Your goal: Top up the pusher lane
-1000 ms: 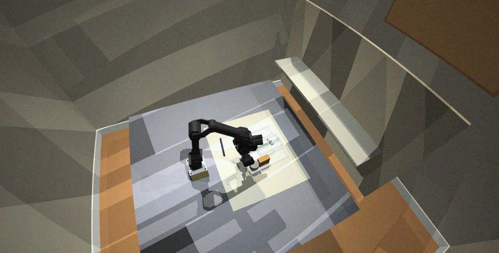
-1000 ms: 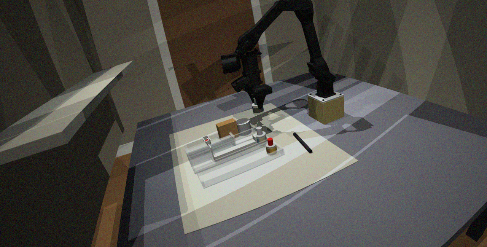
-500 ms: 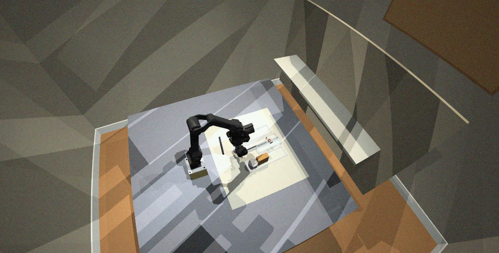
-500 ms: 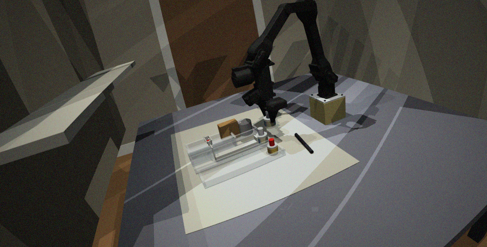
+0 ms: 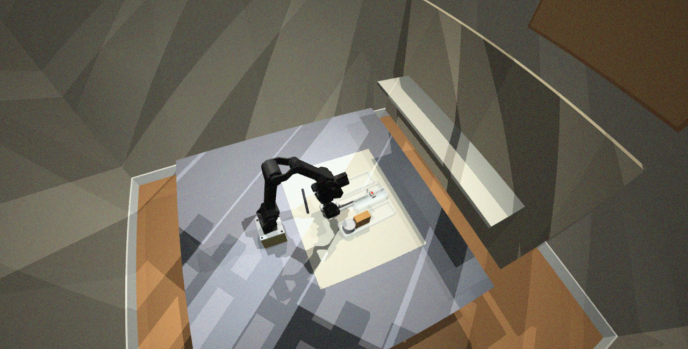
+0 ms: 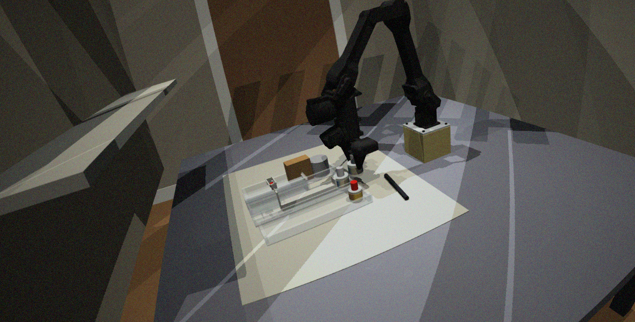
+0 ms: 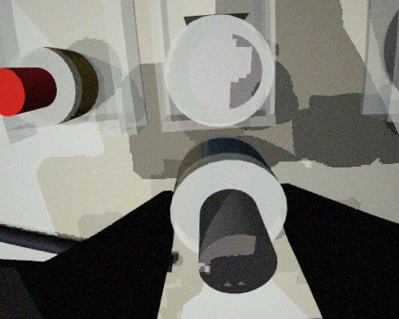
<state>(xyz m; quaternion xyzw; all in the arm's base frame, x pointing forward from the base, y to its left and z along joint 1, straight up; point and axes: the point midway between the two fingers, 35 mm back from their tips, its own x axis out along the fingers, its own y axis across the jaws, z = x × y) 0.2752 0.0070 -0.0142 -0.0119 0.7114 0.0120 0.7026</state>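
Right now the cream mat is 11 cm ahead of my gripper tip, 3 cm to the right of it and 5 cm below it. Also, from my gripper tip: wide grey cylinder (7 cm ahead, 12 cm to the right, 2 cm below); black rod (7 cm behind, 10 cm to the left, 4 cm below); pusher plate (16 cm ahead, 2 cm to the right).
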